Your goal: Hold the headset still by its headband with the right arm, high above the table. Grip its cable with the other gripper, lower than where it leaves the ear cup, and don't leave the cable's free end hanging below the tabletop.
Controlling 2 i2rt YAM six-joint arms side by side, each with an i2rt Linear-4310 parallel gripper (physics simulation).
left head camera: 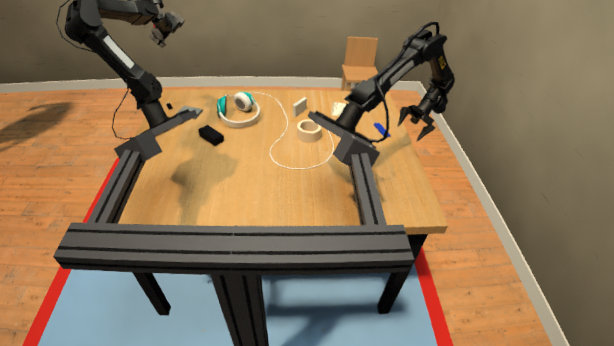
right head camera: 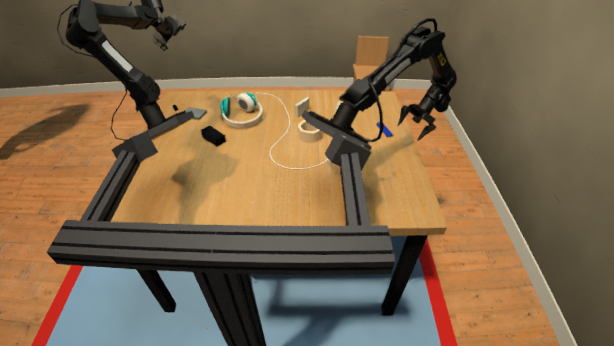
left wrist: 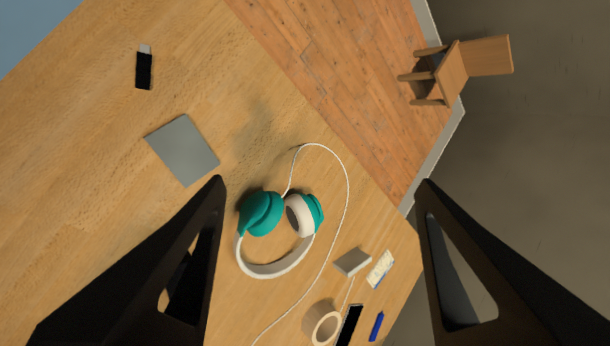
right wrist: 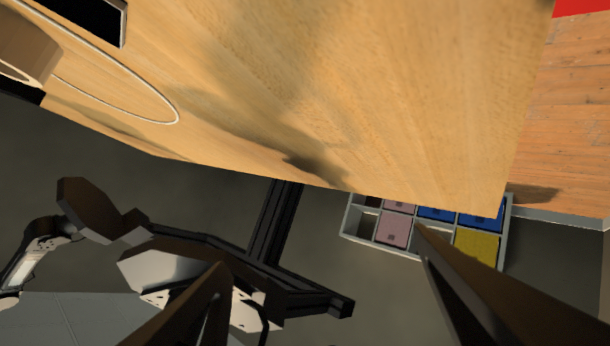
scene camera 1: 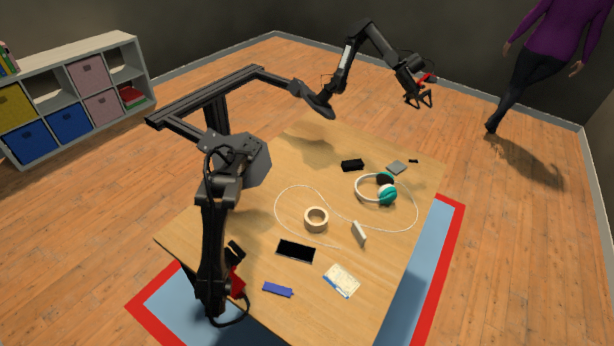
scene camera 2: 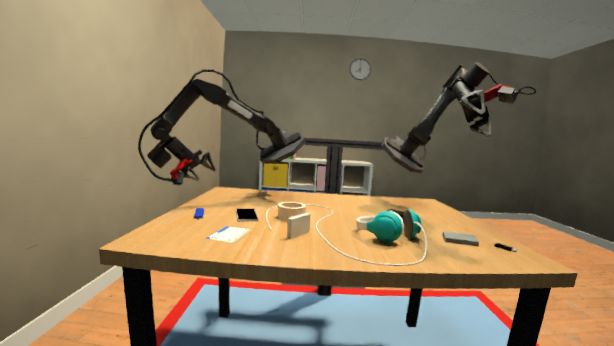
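Seen in the pictures: left gripper, fingertip midpoint: (left head camera: 172,35) (right head camera: 174,38) (left wrist: 320,183) (scene camera 1: 425,108) (scene camera 2: 486,125); right gripper, fingertip midpoint: (left head camera: 407,134) (right head camera: 408,133) (right wrist: 315,252) (scene camera 1: 226,255) (scene camera 2: 206,175); left arm's base, link origin: (right wrist: 90,211) (scene camera 1: 319,102) (scene camera 2: 404,153); right arm's base, link origin: (left head camera: 343,128) (right head camera: 338,128) (scene camera 2: 281,145).
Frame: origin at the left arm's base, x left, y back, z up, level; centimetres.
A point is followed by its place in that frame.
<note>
The headset, with teal ear cups and a white headband (left head camera: 239,123) @(x -9.8, y -38.0, z -22.0 cm) (right head camera: 242,123) @(x -10.3, y -38.1, z -21.7 cm) (scene camera 1: 358,190) @(x -14.1, y -42.6, z -21.3 cm) (left wrist: 271,272) @(x -12.7, y -40.9, z -21.9 cm), rests on the table (left head camera: 240,200) @(x -25.0, y 1.5, z -24.9 cm) (scene camera 2: 280,257) @(x -30.7, y -75.3, z -24.9 cm). Its thin white cable (left head camera: 286,131) @(x -29.3, y -41.1, z -24.6 cm) (right head camera: 288,131) @(x -29.3, y -41.9, z -24.6 cm) (scene camera 1: 416,212) @(x -0.1, y -67.8, z -24.6 cm) (scene camera 2: 350,256) @(x -14.5, y -68.8, z -24.6 cm) (left wrist: 346,190) @(x -14.7, y -68.3, z -24.8 cm) (right wrist: 150,90) @(x -51.1, y -31.3, z -24.5 cm) curves over the tabletop, past the tape roll; its free end lies on the table in both scene views. My left gripper (scene camera 1: 419,104) @(x 20.5, y -45.6, z 11.4 cm) (left wrist: 320,183) @(x 20.5, y -45.6, z 11.4 cm) is open and empty, high above the table on the headset's side. My right gripper (left head camera: 413,131) @(x -78.6, y -37.3, z -13.3 cm) (right head camera: 412,131) @(x -78.6, y -37.3, z -13.3 cm) (right wrist: 315,252) @(x -78.6, y -37.3, z -13.3 cm) is open and empty, above the table's right edge in the head views, far from the headset.
The tape roll (left head camera: 309,131) @(x -40.4, y -37.4, z -20.0 cm) (scene camera 1: 316,220) @(x -42.2, y -44.3, z -20.0 cm) and an upright pale box (scene camera 1: 358,233) @(x -32.5, y -58.5, z -20.5 cm) (scene camera 2: 299,225) @(x -31.1, y -59.0, z -21.6 cm) stand near the cable. A phone (scene camera 1: 295,251) @(x -55.4, y -46.7, z -24.1 cm), a card (scene camera 1: 341,280) @(x -50.2, y -66.5, z -24.8 cm) and a blue stick (scene camera 1: 277,289) @(x -70.1, y -54.2, z -23.9 cm) lie beyond. A black block (left head camera: 211,135) @(x -2.2, y -26.2, z -21.4 cm) and a grey slab (left wrist: 183,150) @(x 17.9, y -43.7, z -23.4 cm) lie near the headset.
</note>
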